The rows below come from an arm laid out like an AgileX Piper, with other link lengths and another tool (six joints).
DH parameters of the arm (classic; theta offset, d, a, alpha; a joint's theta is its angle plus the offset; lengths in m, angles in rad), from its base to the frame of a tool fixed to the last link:
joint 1: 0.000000 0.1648 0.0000 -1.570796
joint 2: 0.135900 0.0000 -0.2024 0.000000
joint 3: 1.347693 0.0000 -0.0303 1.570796
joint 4: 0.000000 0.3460 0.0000 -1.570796
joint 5: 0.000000 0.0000 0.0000 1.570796
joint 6: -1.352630 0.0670 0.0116 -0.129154
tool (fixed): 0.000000 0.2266 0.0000 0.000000
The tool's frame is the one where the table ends.
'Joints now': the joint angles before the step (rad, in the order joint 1, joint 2, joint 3, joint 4, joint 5, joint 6). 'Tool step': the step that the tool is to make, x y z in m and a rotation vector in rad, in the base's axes. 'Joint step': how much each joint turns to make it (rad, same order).
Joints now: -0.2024, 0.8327, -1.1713, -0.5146, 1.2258, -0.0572
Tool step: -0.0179, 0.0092, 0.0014, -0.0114, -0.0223, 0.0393
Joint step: 0.0001, -0.1365, 0.0913, 0.0266, 0.0001, -0.0463
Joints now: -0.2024, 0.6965, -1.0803, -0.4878, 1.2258, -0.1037
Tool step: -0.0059, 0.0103, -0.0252, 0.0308, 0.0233, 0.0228
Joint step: 0.0001, -0.0671, 0.0914, 0.0366, 0.0001, -0.0108
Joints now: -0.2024, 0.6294, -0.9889, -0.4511, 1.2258, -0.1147
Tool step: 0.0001, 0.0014, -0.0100, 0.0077, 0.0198, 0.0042
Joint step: -0.0002, 0.0000, 0.0198, 0.0061, -0.0001, -0.0029
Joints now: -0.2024, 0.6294, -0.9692, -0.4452, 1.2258, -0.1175
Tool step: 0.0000, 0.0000, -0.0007, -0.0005, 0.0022, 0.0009
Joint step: 0.0002, 0.0001, 0.0015, -0.0002, 0.0000, -0.0011
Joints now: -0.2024, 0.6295, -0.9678, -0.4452, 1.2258, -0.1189
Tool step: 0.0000, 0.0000, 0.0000, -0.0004, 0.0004, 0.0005
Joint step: 0.0001, 0.0000, 0.0000, 0.0000, 0.0000, -0.0007
